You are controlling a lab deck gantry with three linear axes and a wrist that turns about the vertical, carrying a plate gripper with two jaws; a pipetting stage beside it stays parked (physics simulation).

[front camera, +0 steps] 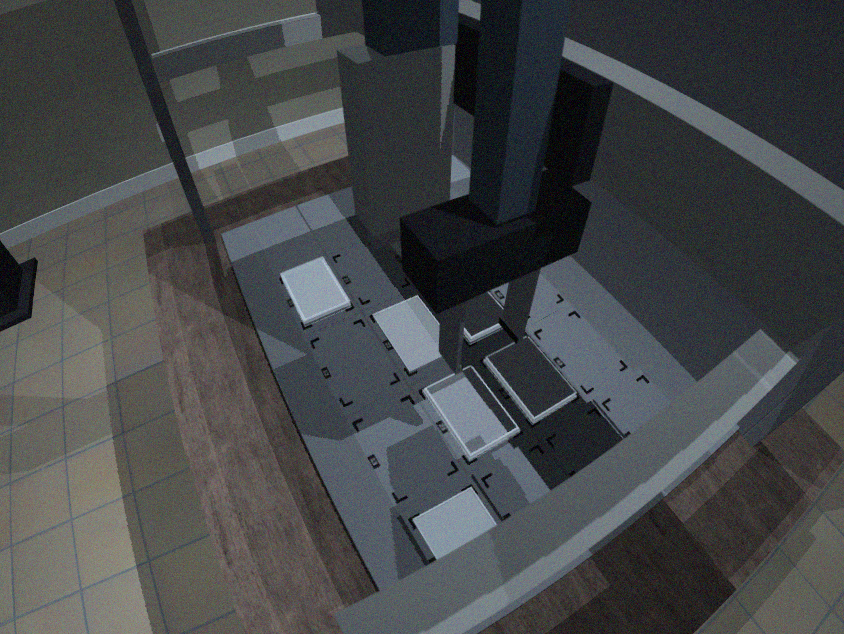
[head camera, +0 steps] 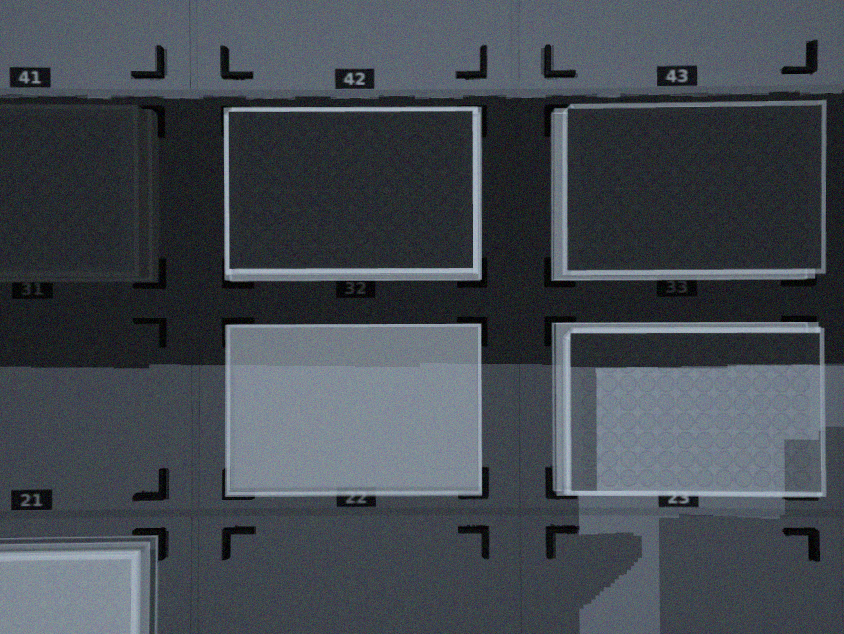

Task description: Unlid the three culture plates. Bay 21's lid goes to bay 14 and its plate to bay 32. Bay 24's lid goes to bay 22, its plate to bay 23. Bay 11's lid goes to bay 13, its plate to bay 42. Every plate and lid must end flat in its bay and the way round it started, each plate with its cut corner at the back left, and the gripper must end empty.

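Frame: origin at the robot's base, x up, y right, z ahead, level; millimetres.
Seen in the pictures: gripper, fingertip midpoint: point(front camera: 481, 346); robot's base, origin of the base link: point(front camera: 281, 279).
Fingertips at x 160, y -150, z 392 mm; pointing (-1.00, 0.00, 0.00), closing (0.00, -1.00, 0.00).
Observation:
Pixels of each thing's middle, then the offset from my fingertips to it.
- unlidded plate, body centre: point(head camera: 685, 409) point(front camera: 470, 410) dx -153, dy +0, dz +0 mm
- lidded plate, body centre: point(front camera: 313, 288) dx -148, dy +107, dz -328 mm
- further plate, body centre: point(head camera: 684, 192) point(front camera: 530, 377) dx -153, dy -107, dz +0 mm
My gripper point(front camera: 487, 354) is open and empty, raised above bay 23; its jaws do not show in the head view. Below it, an unlidded plate point(front camera: 469, 414) point(head camera: 689, 423) lies flat in bay 23. A white lid point(front camera: 408, 335) point(head camera: 353, 416) lies flat in bay 22. Another plate point(head camera: 351, 191) sits in bay 32, partly hidden by the gripper in the front view. A white lid point(front camera: 455, 524) lies in bay 14, its near part hidden by the rail. The lidded plate point(front camera: 315, 290) point(head camera: 68, 593) stands in bay 11. The cut corners are too dim to tell.
A further plate point(front camera: 530, 378) point(head camera: 695, 191) stands in bay 33, and a shadowed one point(head camera: 68, 191) in bay 31. A grey rail point(front camera: 579, 505) crosses the deck's near side. The grey block of the parked stage point(front camera: 395, 129) rises behind. A dark post point(front camera: 163, 116) stands at the left.

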